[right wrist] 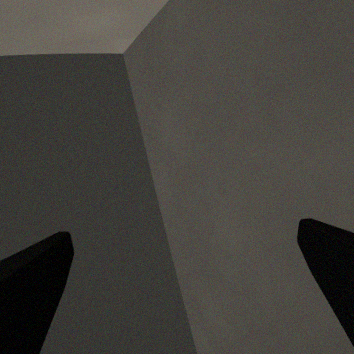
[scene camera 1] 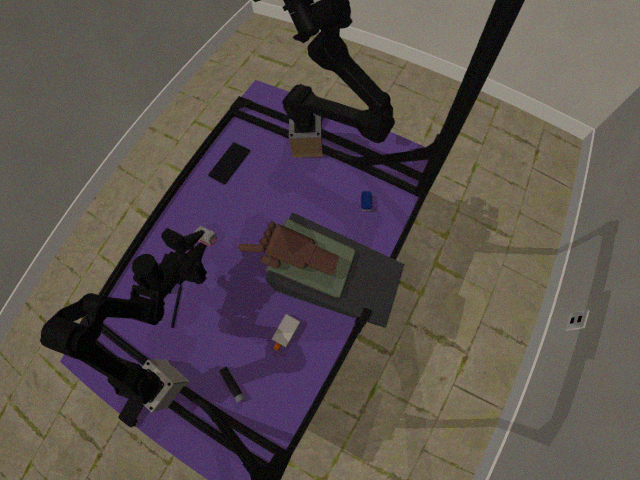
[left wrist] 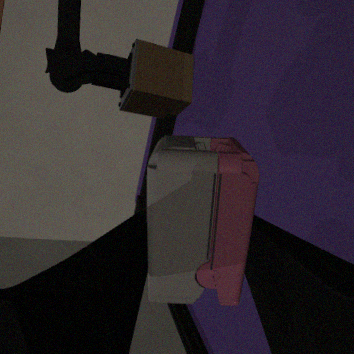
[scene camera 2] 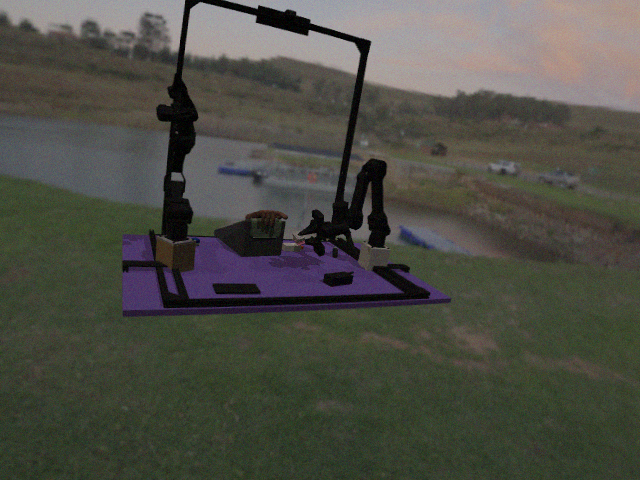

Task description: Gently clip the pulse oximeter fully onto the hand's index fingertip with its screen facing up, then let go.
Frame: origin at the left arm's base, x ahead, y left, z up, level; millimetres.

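Where they show: left gripper, between the fingertips: (scene camera 1: 205,235) (left wrist: 194,223) (scene camera 2: 298,238); right gripper, between the fingertips: (right wrist: 186,236) (scene camera 2: 179,80); left arm's base, origin of its link: (scene camera 1: 149,385) (scene camera 2: 376,245); right arm's base, origin of its link: (scene camera 1: 304,124) (left wrist: 126,75) (scene camera 2: 176,238).
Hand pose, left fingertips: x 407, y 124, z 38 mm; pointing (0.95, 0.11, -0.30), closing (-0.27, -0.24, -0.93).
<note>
Each offset is from my left fingertips to the centre of the thing. Level surfaces: height alone.
The white and pink pulse oximeter @(dz +1, dx -2, dy -3 mm) (scene camera 1: 206,236) (scene camera 2: 298,239) (left wrist: 202,225) is between the fingers of my left gripper (scene camera 1: 203,239) (left wrist: 194,223), which is shut on it and holds it above the table. In scene camera 1 it is to the left of the index fingertip and apart from it. The brown hand (scene camera 1: 294,245) (scene camera 2: 266,214) lies on a green pad on a dark grey wedge; its index finger (scene camera 1: 251,248) points left. Whether the oximeter's screen faces up is too small to tell. My right gripper (right wrist: 186,236) is open and empty, high up, away from the table.
On the purple table @(dz -143 mm) (scene camera 1: 320,196) (scene camera 2: 289,284) lie a black slab @(dz -139, dx +249, dy +188 mm) (scene camera 1: 229,162) (scene camera 2: 236,288), a blue object @(dz -127, dx +384, dy -272 mm) (scene camera 1: 366,199), a white box with an orange end @(dz -129, dx -78, dy -311 mm) (scene camera 1: 286,330) and a dark cylinder @(dz -130, dx -280, dy -278 mm) (scene camera 1: 231,383). The wedge (scene camera 1: 374,279) (scene camera 2: 237,238) supports the pad. A black frame surrounds the table.
</note>
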